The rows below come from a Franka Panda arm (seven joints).
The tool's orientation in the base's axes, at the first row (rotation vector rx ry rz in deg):
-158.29, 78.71, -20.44
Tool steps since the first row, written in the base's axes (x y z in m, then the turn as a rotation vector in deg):
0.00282, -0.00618, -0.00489, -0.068, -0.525, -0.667
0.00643, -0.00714, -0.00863, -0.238, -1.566, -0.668
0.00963, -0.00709, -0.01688, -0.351, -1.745, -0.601
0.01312, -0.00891, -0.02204, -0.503, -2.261, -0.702
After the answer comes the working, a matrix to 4 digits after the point.
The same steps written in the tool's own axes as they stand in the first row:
0.00561, 0.00220, 0.00581, 0.250, 0.461, 0.671
0.00776, 0.00046, 0.01031, 0.974, 1.228, 0.707
0.00803, -0.00097, 0.01904, 1.062, 1.416, 0.629
0.01053, -0.00191, 0.02495, 1.362, 1.862, 0.730

The tool's axes in the first row as the columns of a matrix, in the base's axes (rounded; the answer above uses it unrounded):
0.5825, -0.7825, 0.2200
-0.7907, -0.6082, -0.0699
0.1885, -0.1333, -0.9730

